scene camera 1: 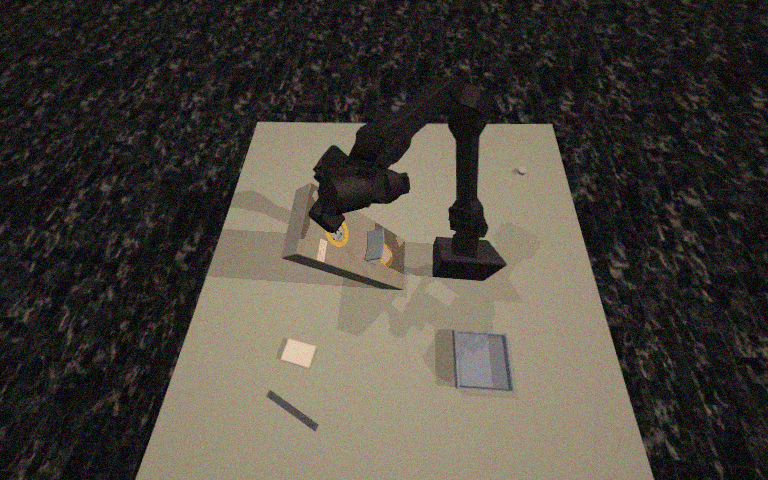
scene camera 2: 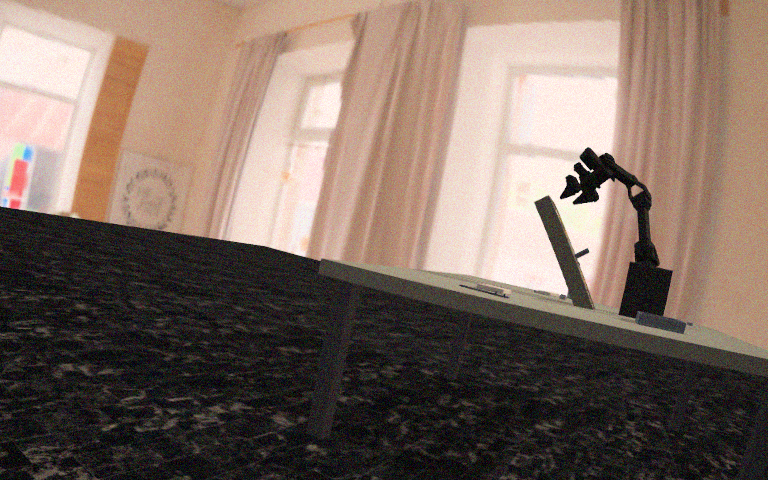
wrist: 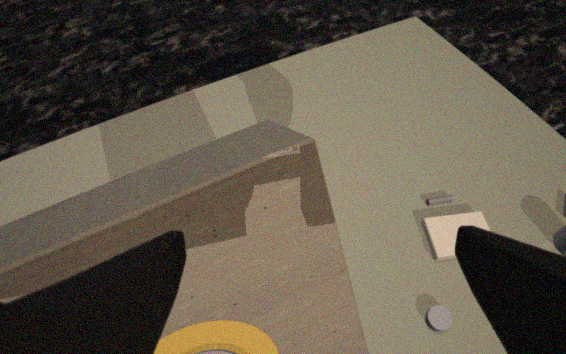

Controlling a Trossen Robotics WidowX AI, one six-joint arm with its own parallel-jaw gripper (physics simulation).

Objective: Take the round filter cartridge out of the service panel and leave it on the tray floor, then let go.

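The service panel (scene camera 1: 353,259) (scene camera 2: 560,249) (wrist: 285,270) leans on the table. The round filter cartridge (scene camera 1: 338,232), a grey disc inside a yellow ring, sits in its face; at the bottom of the wrist view the yellow ring (wrist: 220,331) and a sliver of the disc show. My gripper (scene camera 1: 362,204) (scene camera 2: 570,200) (wrist: 320,242) is wide open and empty, above the panel's upper part. Its left finger is over the panel's face, its right one beyond the side edge. The blue-grey tray (scene camera 1: 455,362) (scene camera 2: 659,322) stands at the front right, a band of shadow on its floor.
A grey-blue flap (scene camera 1: 374,245) sticks out of the panel, beside a second yellow ring (scene camera 1: 387,255). A label (scene camera 1: 321,250) is left of the cartridge. A cream block (scene camera 1: 298,352) and dark bar (scene camera 1: 292,410) lie in front. Another cream block (wrist: 440,235) and a grey cylinder (wrist: 439,318) are beyond the panel.
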